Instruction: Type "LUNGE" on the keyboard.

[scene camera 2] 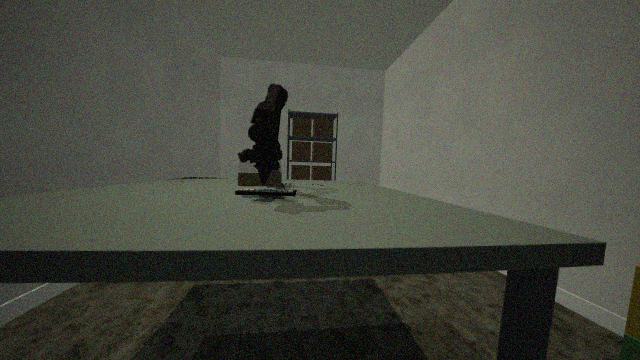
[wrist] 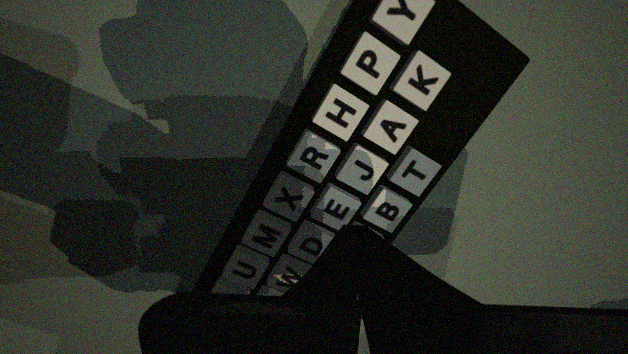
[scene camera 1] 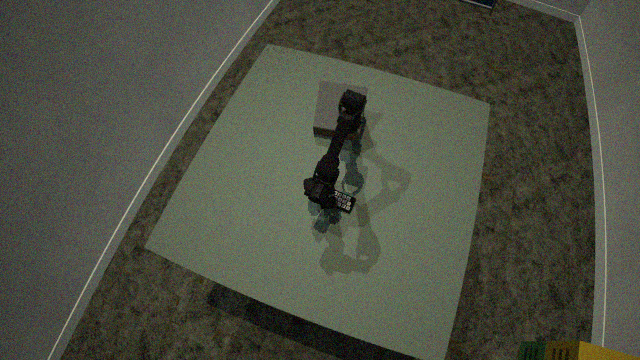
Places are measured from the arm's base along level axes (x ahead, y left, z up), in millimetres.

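Pixels of known places: gripper, between the fingertips: (scene camera 2: 263, 184) (wrist: 352, 236).
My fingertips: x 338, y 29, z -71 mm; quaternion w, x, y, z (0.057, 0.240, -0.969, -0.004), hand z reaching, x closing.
Ahead of a thing's pixels: the offset from my fingertips to its top centre. Level surfaces: height alone.
The black keyboard @[dy +15, dx +5, dz -17 mm] (scene camera 1: 351, 204) (scene camera 2: 240, 192) (wrist: 480, 65) lies flat on the table, with pale lettered keys. In the wrist view it runs diagonally. The U key @[dy +45, dx +25, dz -17 mm] (wrist: 245, 269) and the E key @[dy +0, dx +4, dz -17 mm] (wrist: 337, 209) show there; the L, N and G keys do not show. My gripper (scene camera 2: 266, 183) (wrist: 352, 236) is shut and empty. Its tips are over the keyboard's lower row, just beyond the B key @[dy -10, dx -16, dz -17 mm] (wrist: 387, 211) and beside the D key @[dy +20, dx +5, dz -17 mm] (wrist: 312, 245), covering most of the key there. Whether they touch it, I cannot tell. In scene camera 1 the arm hides the tips and part of the keyboard.
The pale table @[dz -33 mm] (scene camera 1: 425, 250) (scene camera 2: 400, 225) carries the arm and a low box-shaped block (scene camera 1: 327, 105) (scene camera 2: 247, 179) near the arm's base. A shelf unit (scene camera 2: 313, 115) with brown boxes stands against the far wall. A yellow object (scene camera 1: 607, 351) is beyond the table's corner.
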